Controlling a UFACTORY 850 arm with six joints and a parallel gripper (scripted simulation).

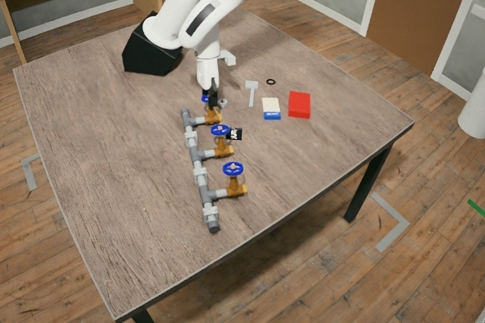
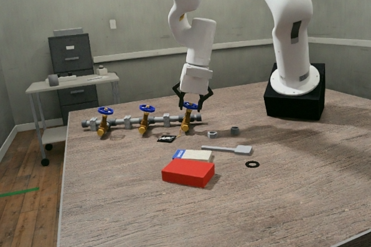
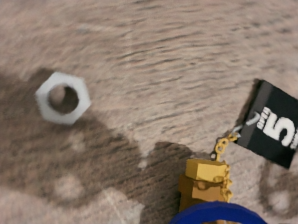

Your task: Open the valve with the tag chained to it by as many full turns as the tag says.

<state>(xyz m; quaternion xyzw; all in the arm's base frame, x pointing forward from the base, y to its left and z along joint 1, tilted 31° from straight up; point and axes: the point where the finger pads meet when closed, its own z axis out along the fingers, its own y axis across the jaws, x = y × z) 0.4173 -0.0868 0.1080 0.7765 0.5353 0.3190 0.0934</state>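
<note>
Right now the grey hex nut is 9 cm to the left of my hand, 9 cm below it and 5 cm behind it. From my hand the other things lie so: grey cap: 13 cm behind, 10 cm below, 9 cm to the left; then grey t-shaped tool: 23 cm to the left, 10 cm below, 5 cm behind; then black tag: 10 cm below, 10 cm ahead, 4 cm to the left.
</note>
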